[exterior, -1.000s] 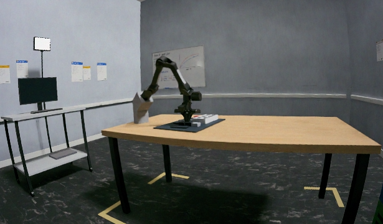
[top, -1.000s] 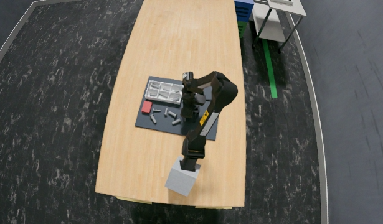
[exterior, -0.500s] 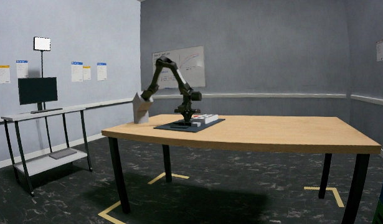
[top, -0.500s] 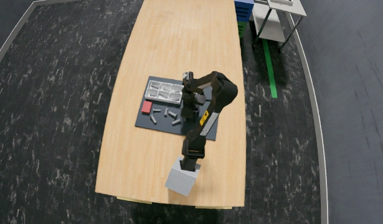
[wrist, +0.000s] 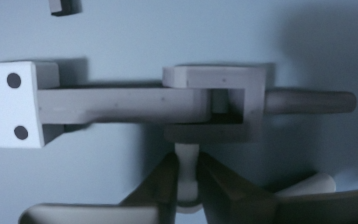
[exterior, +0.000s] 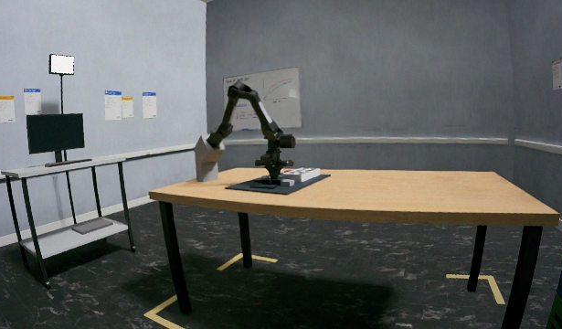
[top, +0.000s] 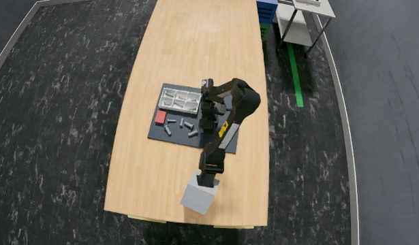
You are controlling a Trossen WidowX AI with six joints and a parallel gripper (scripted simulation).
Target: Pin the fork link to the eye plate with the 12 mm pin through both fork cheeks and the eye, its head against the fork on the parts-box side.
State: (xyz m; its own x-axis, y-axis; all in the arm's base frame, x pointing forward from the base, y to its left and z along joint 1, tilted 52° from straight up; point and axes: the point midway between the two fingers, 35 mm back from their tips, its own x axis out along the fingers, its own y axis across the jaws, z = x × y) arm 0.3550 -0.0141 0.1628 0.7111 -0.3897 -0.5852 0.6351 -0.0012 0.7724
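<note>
My gripper is now 4 cm to the left of the eye plate and 3 cm above it. Also, from my hand: long dark bar: 12 cm to the right, 4 cm below; pin: 6 cm behind, 5 cm to the left, 3 cm below; dark mat: 2 cm ahead, 6 cm to the left, 5 cm below.
</note>
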